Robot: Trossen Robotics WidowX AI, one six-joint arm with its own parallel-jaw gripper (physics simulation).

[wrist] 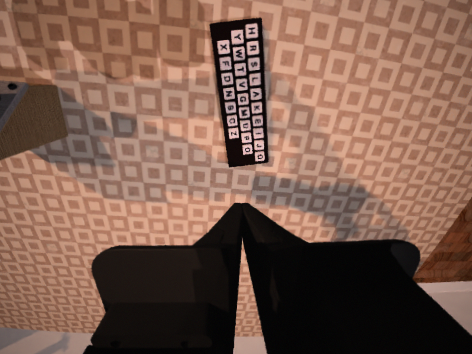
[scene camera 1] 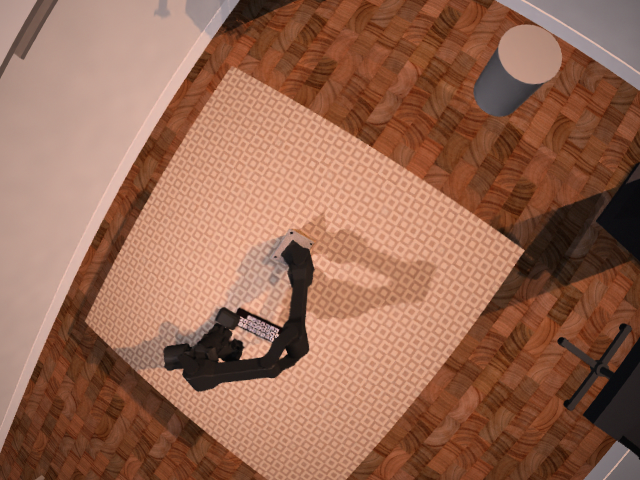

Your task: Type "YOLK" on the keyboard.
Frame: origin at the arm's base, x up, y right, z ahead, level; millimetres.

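Seen in the pictures: gripper, fingertip midpoint: (wrist: 240, 210) (scene camera 1: 226, 330); arm's base at its link origin: (scene camera 1: 292, 251).
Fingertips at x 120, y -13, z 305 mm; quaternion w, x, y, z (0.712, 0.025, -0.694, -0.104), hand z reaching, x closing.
Note:
Offsets run from my fingertips to a thing's top centre. Level surfaces: height alone.
A small black keyboard with white keys @(dy -48, dx -192, dz +9 mm) (scene camera 1: 258, 328) (wrist: 242, 91) lies on the patterned mat @(dx -209 mm) (scene camera 1: 330, 170) (wrist: 165, 290). In the wrist view its letters are turned sideways. The Y key @(dy -123, dx -192, dz -15 mm) (wrist: 237, 36) is at the far end of the middle row, and the O key @(dy +19, dx -192, dz +30 mm) (wrist: 247, 149) at its near end. The L key @(dy -80, dx -192, dz +18 mm) (wrist: 255, 79) and K key @(dy -45, dx -192, dz +30 mm) (wrist: 256, 108) are in the right row. My gripper (wrist: 240, 210) is shut and empty, its tips below the keyboard's near end in the wrist view. In the scene view the black hand is left of the keyboard; its fingertips are hard to make out.
The arm's base plate (scene camera 1: 283, 243) stands above the keyboard in the scene view, and its wooden block (wrist: 40, 120) shows at the wrist view's left. My forearm (scene camera 1: 232, 370) passes below the keyboard. A grey cylinder (scene camera 1: 504, 85) stands off the mat, at the upper right.

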